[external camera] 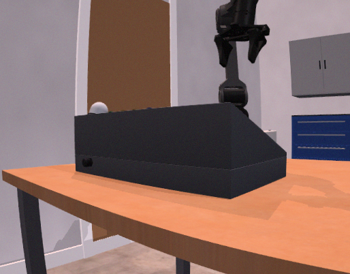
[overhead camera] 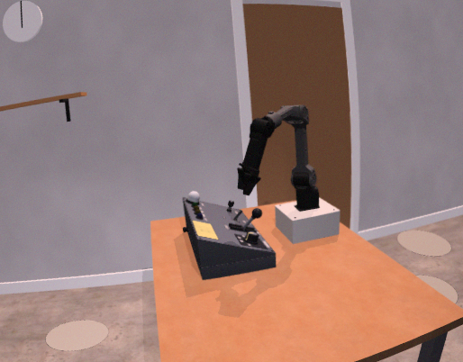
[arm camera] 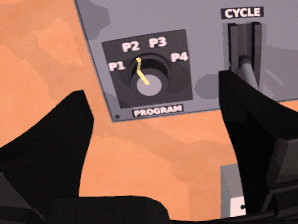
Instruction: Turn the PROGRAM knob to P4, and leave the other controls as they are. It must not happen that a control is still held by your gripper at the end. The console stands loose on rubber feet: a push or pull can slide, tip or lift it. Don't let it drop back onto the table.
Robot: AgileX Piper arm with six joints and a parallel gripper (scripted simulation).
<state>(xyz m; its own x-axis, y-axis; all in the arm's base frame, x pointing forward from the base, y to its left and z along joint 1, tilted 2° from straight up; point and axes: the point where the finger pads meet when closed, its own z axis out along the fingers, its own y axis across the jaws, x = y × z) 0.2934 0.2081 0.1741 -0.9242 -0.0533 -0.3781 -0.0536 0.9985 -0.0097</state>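
My gripper is now 160 mm above the program knob, 20 mm to the right of it and 10 mm past it. The rest, counted from my hand: dark console 190 mm below, 160 mm to the right, 20 mm ahead; then check toggle 220 mm to the right, 170 mm below, 10 mm behind; then black ball-topped lever 150 mm below, 100 mm to the right, 30 mm behind.
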